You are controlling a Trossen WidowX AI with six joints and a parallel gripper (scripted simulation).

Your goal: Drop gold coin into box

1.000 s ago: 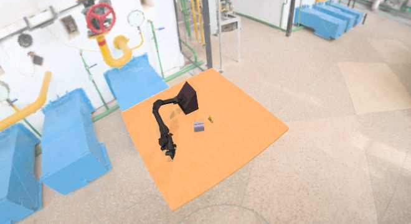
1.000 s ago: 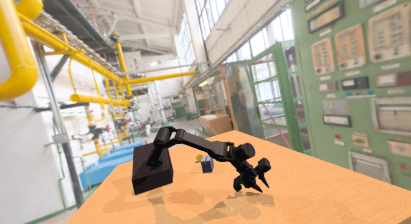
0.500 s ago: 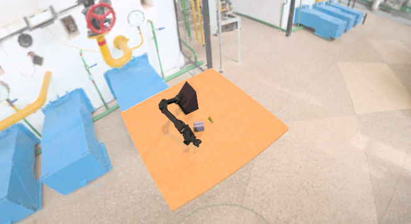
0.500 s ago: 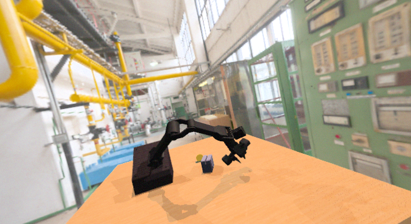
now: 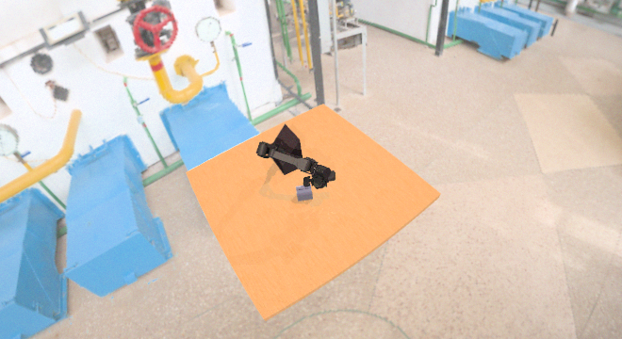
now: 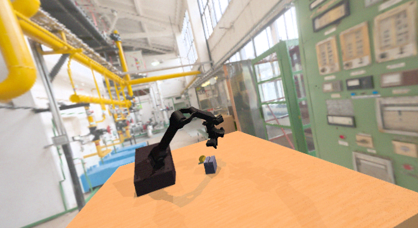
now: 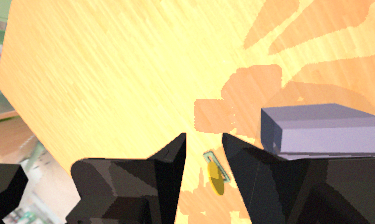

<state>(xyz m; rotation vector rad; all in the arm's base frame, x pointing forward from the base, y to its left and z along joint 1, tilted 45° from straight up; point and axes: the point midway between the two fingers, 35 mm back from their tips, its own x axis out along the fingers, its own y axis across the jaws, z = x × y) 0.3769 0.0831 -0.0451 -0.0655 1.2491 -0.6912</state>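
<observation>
The gold coin lies 12 cm behind my gripper tip, 4 cm to the left of it and 7 cm below it.
</observation>
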